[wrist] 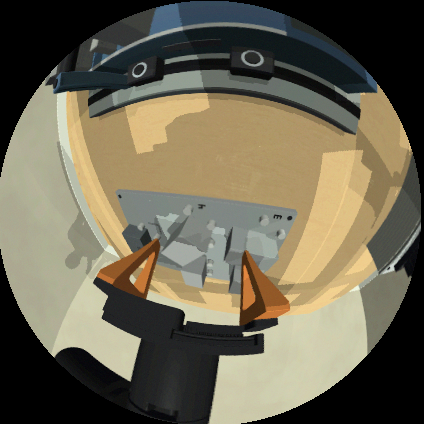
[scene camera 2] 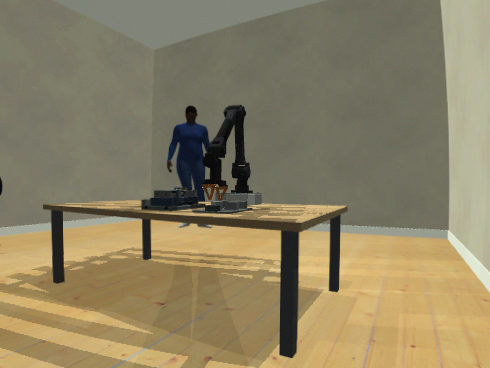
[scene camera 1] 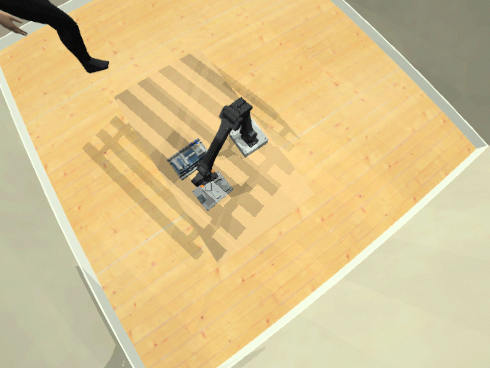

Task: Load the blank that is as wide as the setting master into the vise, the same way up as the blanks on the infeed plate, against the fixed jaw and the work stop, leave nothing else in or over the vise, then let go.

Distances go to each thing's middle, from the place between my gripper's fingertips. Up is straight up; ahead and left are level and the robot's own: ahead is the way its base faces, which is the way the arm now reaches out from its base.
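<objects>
Grey infeed plate (wrist: 163,208): 4 cm below my hand, 2 cm ahead of it and 6 cm to the left of it.
</objects>
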